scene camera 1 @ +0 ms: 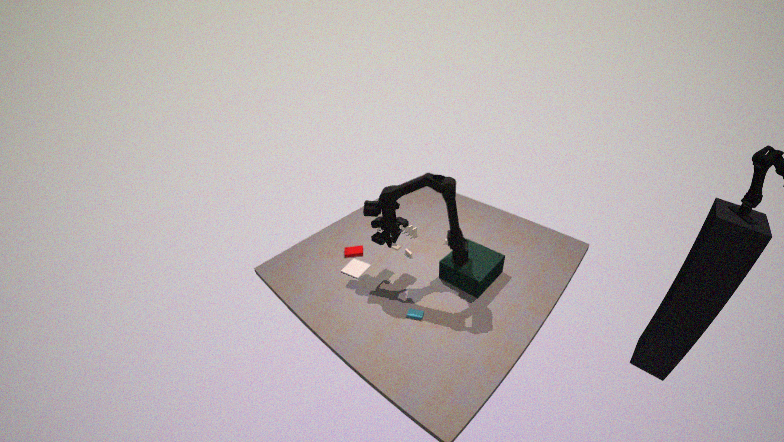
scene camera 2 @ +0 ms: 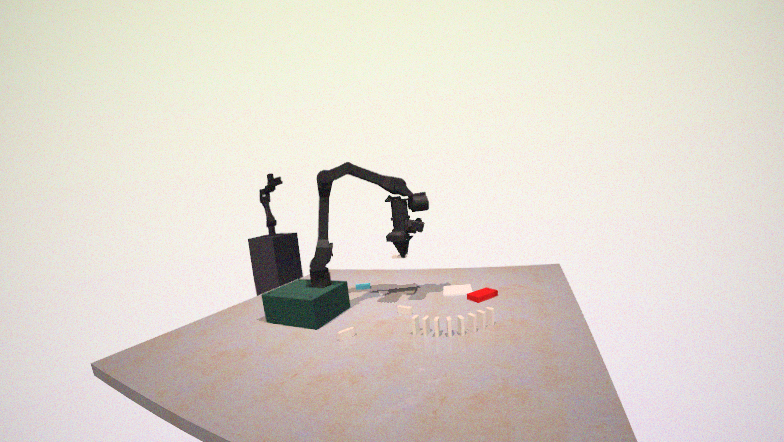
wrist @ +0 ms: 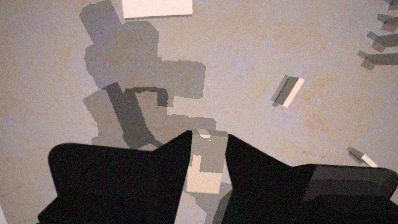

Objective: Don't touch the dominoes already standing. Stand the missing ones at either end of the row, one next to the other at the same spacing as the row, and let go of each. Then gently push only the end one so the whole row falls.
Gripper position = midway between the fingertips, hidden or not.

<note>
In view: my gripper (scene camera 2: 404,257).
My gripper shows as well in scene camera 1 (scene camera 1: 391,245) and in the wrist view (wrist: 208,138).
</note>
